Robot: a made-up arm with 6 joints.
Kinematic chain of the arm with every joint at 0, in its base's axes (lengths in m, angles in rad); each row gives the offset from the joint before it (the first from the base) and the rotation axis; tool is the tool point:
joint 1: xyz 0 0 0.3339 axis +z
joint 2: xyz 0 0 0 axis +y
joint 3: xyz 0 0 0.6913 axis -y
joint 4: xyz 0 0 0 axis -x
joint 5: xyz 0.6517 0 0 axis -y
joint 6: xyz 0 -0.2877 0 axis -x
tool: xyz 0 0 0
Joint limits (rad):
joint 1: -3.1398..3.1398
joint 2: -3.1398..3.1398
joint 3: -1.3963..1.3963
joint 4: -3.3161..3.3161
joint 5: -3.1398..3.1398
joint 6: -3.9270..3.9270
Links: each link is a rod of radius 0.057 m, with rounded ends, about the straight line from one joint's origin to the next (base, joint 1, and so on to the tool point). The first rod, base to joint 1, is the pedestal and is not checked.
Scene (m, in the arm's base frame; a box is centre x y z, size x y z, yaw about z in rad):
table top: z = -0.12
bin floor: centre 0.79 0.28 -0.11 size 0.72 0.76 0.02 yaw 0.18
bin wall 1: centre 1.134 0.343 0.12 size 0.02 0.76 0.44 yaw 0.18
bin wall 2: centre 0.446 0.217 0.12 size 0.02 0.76 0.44 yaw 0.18
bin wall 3: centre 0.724 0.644 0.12 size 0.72 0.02 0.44 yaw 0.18
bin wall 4: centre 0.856 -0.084 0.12 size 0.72 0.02 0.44 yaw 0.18
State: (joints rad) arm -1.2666 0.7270 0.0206 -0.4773 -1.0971 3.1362
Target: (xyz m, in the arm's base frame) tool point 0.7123 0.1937 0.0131
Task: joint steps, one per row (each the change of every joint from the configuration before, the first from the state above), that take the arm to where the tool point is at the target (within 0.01 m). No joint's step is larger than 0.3 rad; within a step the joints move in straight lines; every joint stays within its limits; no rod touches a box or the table.
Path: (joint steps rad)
1: 0.2853 -0.0821 -0.0070 -0.1027 0.0000 0.0000
2: 0.2854 -0.0821 -0.0071 -0.1028 0.0000 0.0000
3: 0.2853 -0.0821 -0.0070 -0.1027 0.0000 0.0000
4: 0.2854 -0.0822 -0.0071 -0.1027 0.0000 0.0000
5: 0.2853 -0.0821 -0.0070 -0.1028 0.0000 0.0000
6: 0.2854 -0.0821 -0.0071 -0.1027 0.0000 0.0000
7: -0.0006 0.2599 0.0134 -0.0014 0.0000 0.0000
8: -0.0005 0.2599 0.0133 -0.0015 0.0000 0.0000
9: -0.0005 0.2598 0.0133 -0.0014 0.0000 0.0000

